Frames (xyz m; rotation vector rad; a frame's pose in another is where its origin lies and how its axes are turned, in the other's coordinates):
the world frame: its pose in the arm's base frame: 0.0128 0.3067 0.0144 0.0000 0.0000 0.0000
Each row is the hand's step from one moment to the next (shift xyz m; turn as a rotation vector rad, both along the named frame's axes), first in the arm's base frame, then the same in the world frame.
Working: the arm's base frame: its pose in the world frame: -0.0128 -0.3067 -0.0144 0.0000 0.0000 0.0000

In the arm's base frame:
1: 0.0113 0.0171 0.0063 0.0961 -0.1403 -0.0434
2: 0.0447 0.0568 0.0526 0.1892 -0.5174 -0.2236
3: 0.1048 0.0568 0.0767 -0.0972 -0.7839 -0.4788
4: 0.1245 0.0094 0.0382 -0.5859 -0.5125 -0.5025
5: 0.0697 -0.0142 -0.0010 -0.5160 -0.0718 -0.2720
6: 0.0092 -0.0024 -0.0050 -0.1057 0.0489 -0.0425
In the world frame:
1: 0.0113 0.0171 0.0063 0.0961 -0.1403 -0.0434
2: 0.0447 0.0568 0.0526 0.1892 -0.5174 -0.2236
3: 0.1048 0.0568 0.0767 -0.0972 -0.7839 -0.4788
4: 0.1245 0.0094 0.0382 -0.5859 -0.5125 -0.5025
5: 0.0697 -0.0142 -0.0010 -0.5160 -0.0718 -0.2720
6: 0.0092 -0.0024 -0.0050 -0.1057 0.0489 -0.0425

